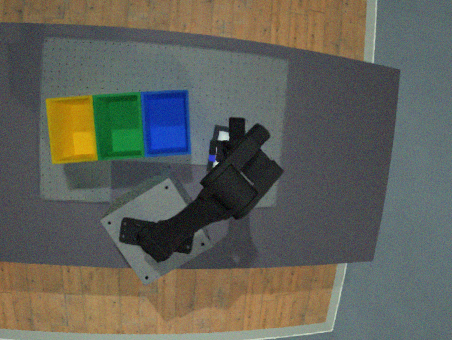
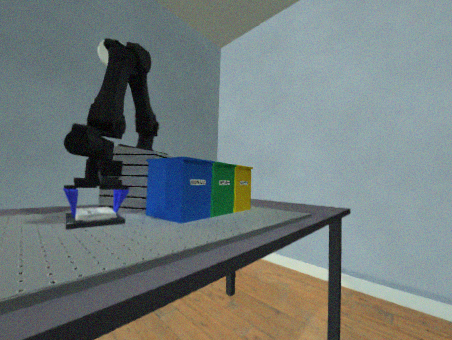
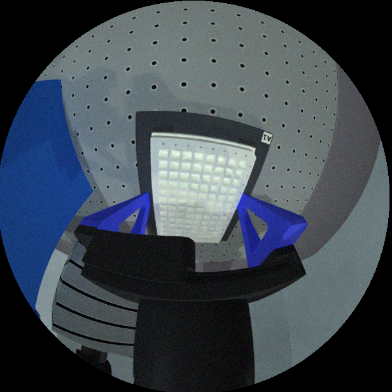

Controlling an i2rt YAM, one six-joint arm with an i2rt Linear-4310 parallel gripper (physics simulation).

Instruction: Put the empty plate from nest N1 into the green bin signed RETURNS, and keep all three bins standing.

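Seen in the pictures: arm's base, link origin: (image 1: 156,235) (image 2: 143,151).
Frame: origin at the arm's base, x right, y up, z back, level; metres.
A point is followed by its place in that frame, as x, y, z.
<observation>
The white plate (image 1: 223,135) @[0.164, -0.210, -0.300] (image 2: 95,214) @[0.197, -0.209, -0.312] (image 3: 204,182), with a grid of square wells, lies flat in a dark nest (image 2: 95,223) @[0.198, -0.227, -0.331] (image 3: 143,150) with an A1 label at one corner. The sign N1 is not readable. My gripper (image 2: 96,212) @[0.190, -0.222, -0.252] (image 3: 192,196) is open above the nest, its blue fingers on either side of the plate, near its long edges. Whether they touch it is unclear. The green bin (image 1: 118,125) @[-0.188, -0.232, -0.266] (image 2: 223,196) @[-0.172, -0.171, -0.353] stands upright between the blue bin (image 1: 166,125) @[-0.030, -0.233, -0.296] (image 2: 167,192) @[0.025, -0.156, -0.337] (image 3: 37,175) and the yellow bin (image 1: 73,127) @[-0.337, -0.233, -0.232] (image 2: 243,192) @[-0.303, -0.161, -0.320]. Both stand upright.
The three bins stand side by side on the perforated board (image 1: 150,60) @[-0.125, -0.235, -0.499] (image 2: 175,235) @[0.072, -0.235, -0.498] (image 3: 200,72), with the blue one nearest the nest. The arm's grey base block (image 1: 155,200) @[-0.019, -0.011, -0.094] (image 2: 132,175) @[0.064, -0.107, -0.098] (image 3: 92,310) stands near the table edge, close to the bins.
</observation>
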